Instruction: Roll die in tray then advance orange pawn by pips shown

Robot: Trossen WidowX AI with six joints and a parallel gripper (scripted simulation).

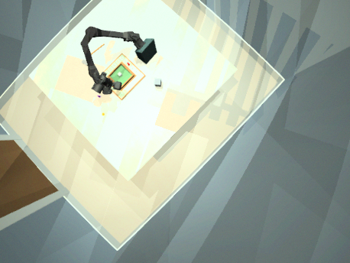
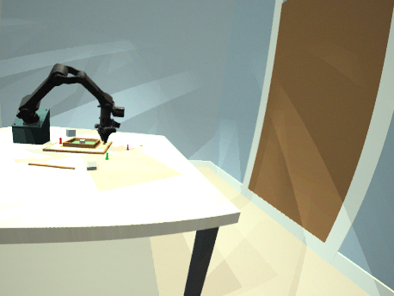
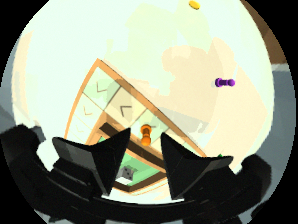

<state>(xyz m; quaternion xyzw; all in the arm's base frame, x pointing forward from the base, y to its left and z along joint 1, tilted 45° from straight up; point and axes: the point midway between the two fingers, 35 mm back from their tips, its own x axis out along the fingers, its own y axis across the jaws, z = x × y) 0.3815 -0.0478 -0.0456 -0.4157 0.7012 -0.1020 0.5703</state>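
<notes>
The orange pawn is right at my gripper tip. Also, from my gripper tip: white die: 11 cm behind, 3 cm to the right; then purple pawn: 14 cm ahead, 5 cm to the right, 1 cm below; then green tray: 11 cm behind, 2 cm to the right, 2 cm below.
</notes>
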